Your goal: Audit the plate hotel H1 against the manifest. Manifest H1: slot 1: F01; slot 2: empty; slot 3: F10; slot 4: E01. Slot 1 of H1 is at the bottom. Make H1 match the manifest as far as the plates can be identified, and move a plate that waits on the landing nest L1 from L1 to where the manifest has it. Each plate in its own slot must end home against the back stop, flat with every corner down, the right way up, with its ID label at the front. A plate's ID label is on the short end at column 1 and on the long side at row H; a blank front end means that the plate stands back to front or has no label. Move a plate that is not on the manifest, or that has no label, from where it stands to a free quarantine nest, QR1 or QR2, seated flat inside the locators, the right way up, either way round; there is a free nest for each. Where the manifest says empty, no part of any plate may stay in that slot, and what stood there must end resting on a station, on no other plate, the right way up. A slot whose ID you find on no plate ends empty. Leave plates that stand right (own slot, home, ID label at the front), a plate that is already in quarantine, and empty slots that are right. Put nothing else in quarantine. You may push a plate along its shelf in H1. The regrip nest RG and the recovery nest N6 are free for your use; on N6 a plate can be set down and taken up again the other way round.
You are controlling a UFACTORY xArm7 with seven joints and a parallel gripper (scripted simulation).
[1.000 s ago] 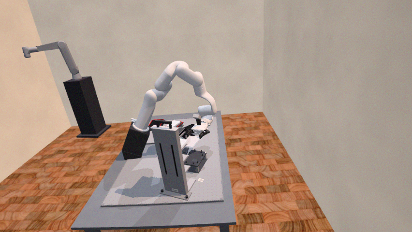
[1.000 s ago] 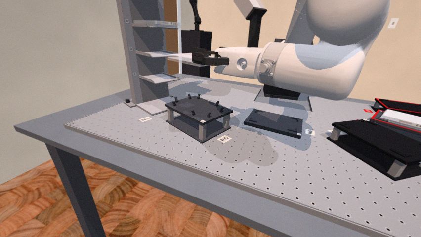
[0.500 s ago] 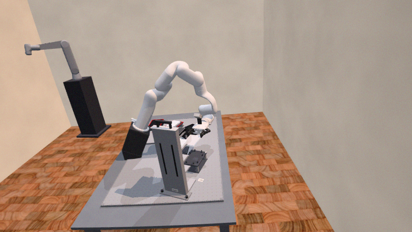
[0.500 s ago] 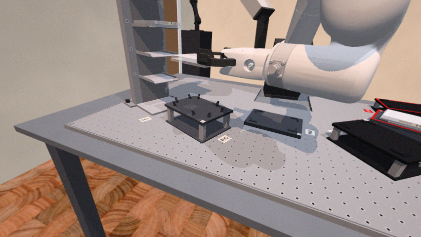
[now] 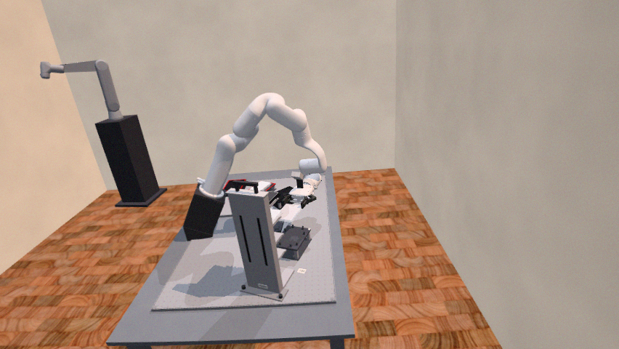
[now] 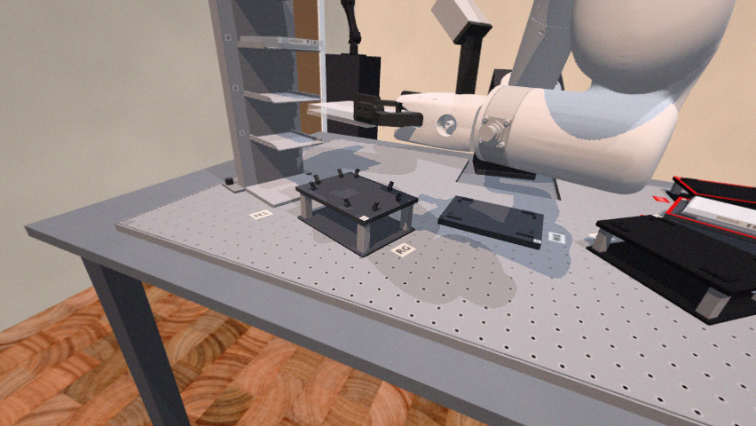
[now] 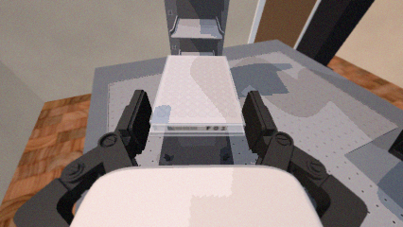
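Right now my hand is 50 mm to the left of the white plate, 20 mm above it and 10 mm past it. The rest, counted from my hand: flat recovery nest N6 (190 mm below, 160 mm behind, 140 mm to the left); regrip nest RG (140 mm below, 50 mm to the right, 10 mm behind); black plate (240 mm to the right, 150 mm above, 60 mm behind).
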